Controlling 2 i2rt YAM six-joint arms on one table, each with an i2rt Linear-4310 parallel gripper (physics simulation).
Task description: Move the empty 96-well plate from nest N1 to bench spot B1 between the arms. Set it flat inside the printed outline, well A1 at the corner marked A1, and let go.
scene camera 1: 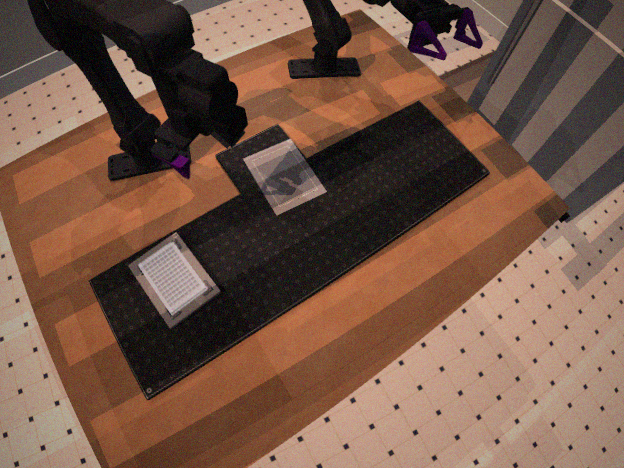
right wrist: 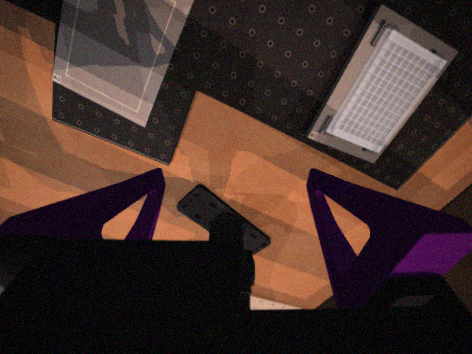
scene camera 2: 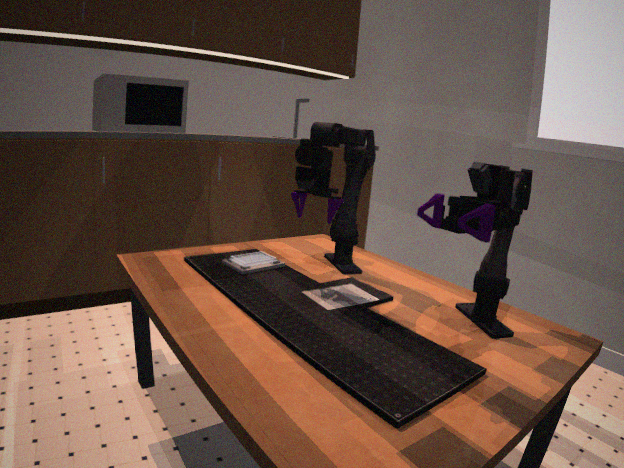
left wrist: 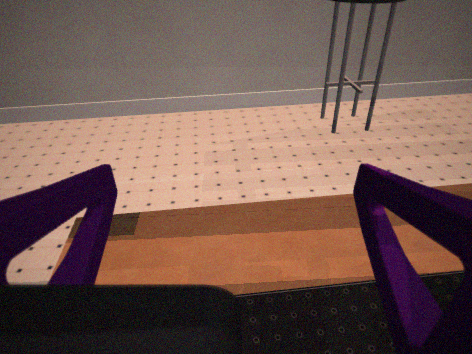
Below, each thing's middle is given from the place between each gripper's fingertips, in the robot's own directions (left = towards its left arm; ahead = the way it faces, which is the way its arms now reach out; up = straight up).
I see my left gripper 66 cm to the left of the well plate (scene camera 1: pixel 176 283), 28 cm above it and 5 cm past it.
My right gripper is now 160 mm to the left of the well plate, 150 mm above it and 90 mm short of it.
